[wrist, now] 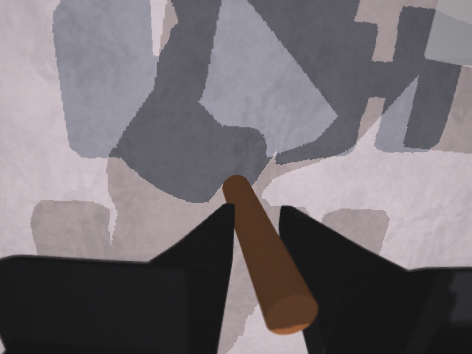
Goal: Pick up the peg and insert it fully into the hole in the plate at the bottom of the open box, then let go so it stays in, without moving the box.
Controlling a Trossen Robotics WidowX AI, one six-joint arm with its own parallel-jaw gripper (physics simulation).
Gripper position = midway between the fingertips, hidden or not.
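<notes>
The view takes in the gripper (256, 215) together with a brown peg (287, 305).
</notes>
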